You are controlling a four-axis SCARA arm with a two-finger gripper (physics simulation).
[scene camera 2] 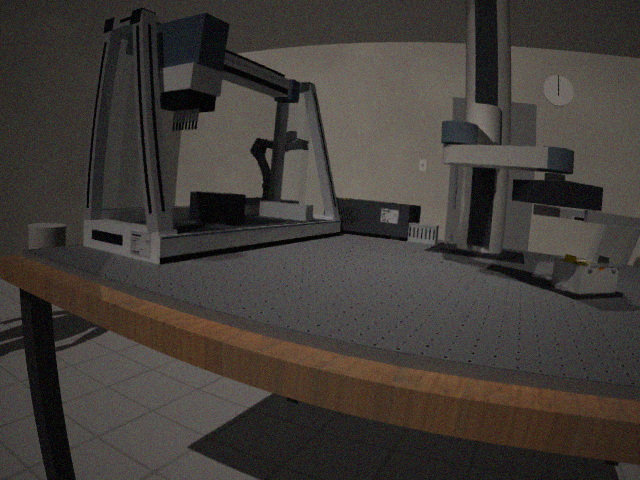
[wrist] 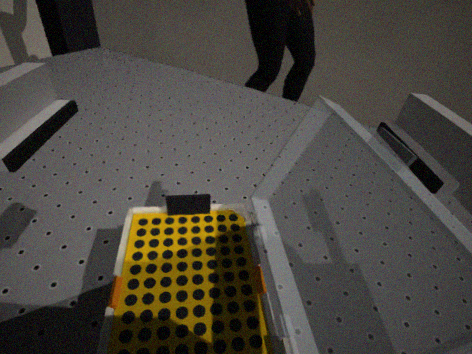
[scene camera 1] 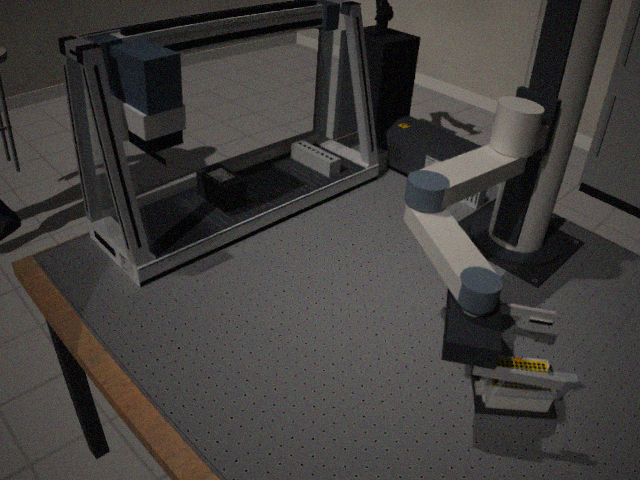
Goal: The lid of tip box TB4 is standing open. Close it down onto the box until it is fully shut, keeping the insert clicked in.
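Frame: origin at the arm's base, x left, y up, z ahead, level; centimetres.
Seen in the pictures: gripper, fingertip midpoint: [wrist: 235, 97] [scene camera 1: 558, 348]; arm's base, link origin: [scene camera 2: 478, 256] [scene camera 1: 513, 242].
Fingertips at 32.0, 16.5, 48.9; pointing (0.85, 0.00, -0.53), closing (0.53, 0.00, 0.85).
Offsets run from my fingertips to a thing's top centre, as dx, dy, dz. "spot": to the spot under its first point.
Tip box TB4, a white box {-4.3, -8.6, +0.6} [scene camera 1: 516, 402] [scene camera 2: 597, 281], stands on the perforated table top. Its yellow insert {-4.3, -7.8, +0.6} [scene camera 1: 537, 365] [wrist: 190, 275] sits inside the rim, with an orange clip visible at each long side in the wrist view. The clear lid {spot: +0.7, -3.0, +7.2} [scene camera 2: 620, 237] [wrist: 340, 200] stands open, tilted outward from the right long side in the wrist view. My gripper [scene camera 1: 563, 347] [wrist: 235, 97] is open and empty, its fingers wide apart above the box. The right finger is beyond the lid's upper edge, overlapping it in the wrist view; whether they touch is unclear. The box's near end is cut off there.
A gantry machine {spot: -79.1, -10.3, +0.3} [scene camera 1: 258, 210] [scene camera 2: 248, 241] stands at the left of the table. A dark grey unit {spot: -69.4, -3.7, -57.4} [scene camera 1: 429, 142] [scene camera 2: 372, 218] and a small white rack {spot: -52.0, -12.1, -53.4} [scene camera 2: 422, 233] are near the arm's column [scene camera 1: 563, 155] [scene camera 2: 504, 77]. A person's legs [wrist: 280, 45] show beyond the table edge.
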